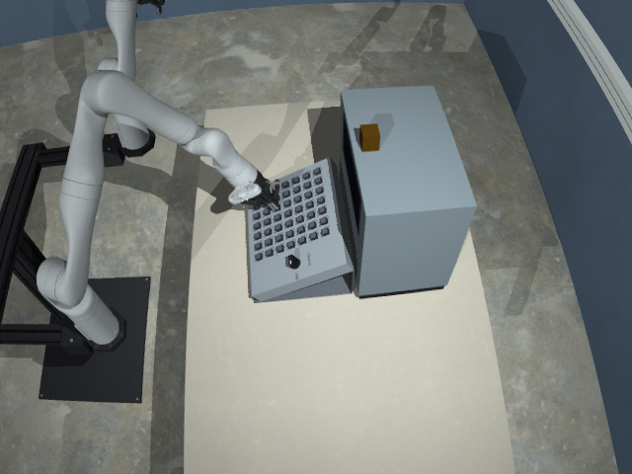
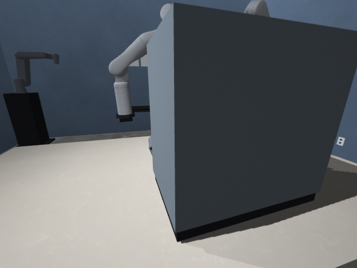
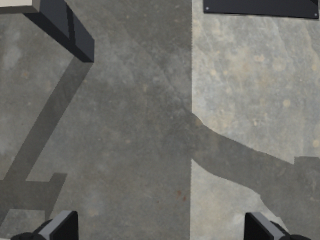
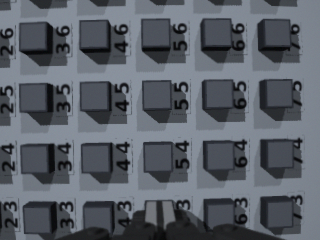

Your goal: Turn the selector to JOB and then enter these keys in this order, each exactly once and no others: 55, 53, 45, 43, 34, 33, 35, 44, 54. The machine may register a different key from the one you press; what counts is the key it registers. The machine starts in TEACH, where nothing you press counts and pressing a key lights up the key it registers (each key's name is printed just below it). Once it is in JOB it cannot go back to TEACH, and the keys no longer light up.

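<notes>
The sloped grey key panel lies 8 cm to the right of my right hand, 7 cm ahead of it and 4 cm below it. The rest, counted from my right hand: black selector knob: 20 cm to the right, 5 cm ahead.
</notes>
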